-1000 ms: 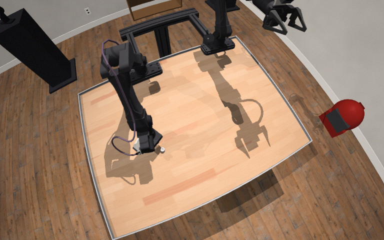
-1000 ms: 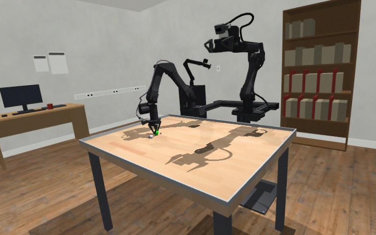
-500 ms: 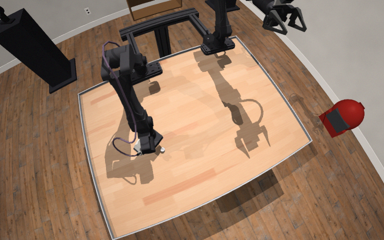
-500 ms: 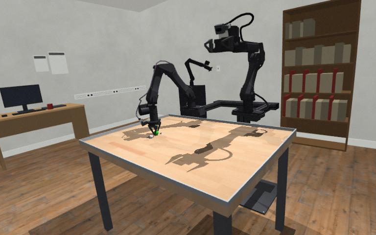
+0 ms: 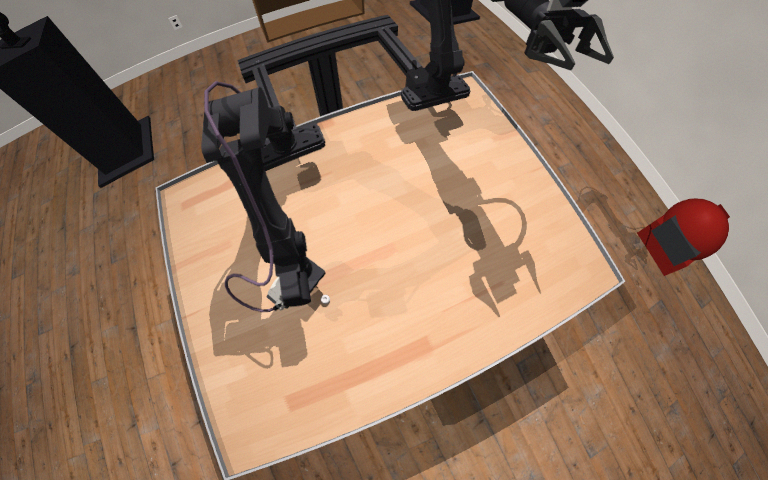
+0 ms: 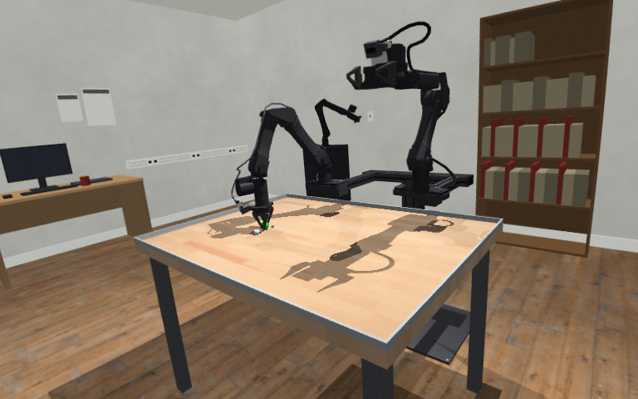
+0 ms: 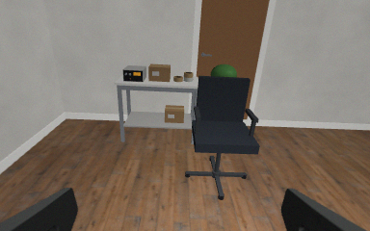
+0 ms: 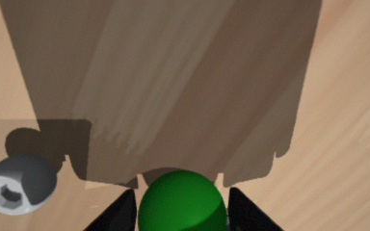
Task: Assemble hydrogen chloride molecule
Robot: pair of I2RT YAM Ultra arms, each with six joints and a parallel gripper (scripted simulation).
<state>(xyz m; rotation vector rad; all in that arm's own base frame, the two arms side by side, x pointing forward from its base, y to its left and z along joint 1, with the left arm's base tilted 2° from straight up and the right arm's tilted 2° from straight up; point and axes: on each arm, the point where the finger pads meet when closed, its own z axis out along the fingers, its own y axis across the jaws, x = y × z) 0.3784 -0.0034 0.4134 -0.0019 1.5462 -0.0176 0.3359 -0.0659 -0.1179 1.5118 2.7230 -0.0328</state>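
Observation:
The grey peg is 30 mm behind my right hand, 10 mm to the left of it and 10 mm below it. The rest, counted from my right hand: green ball (right at my right hand); then white ball (60 mm ahead, 20 mm to the left, 10 mm below).

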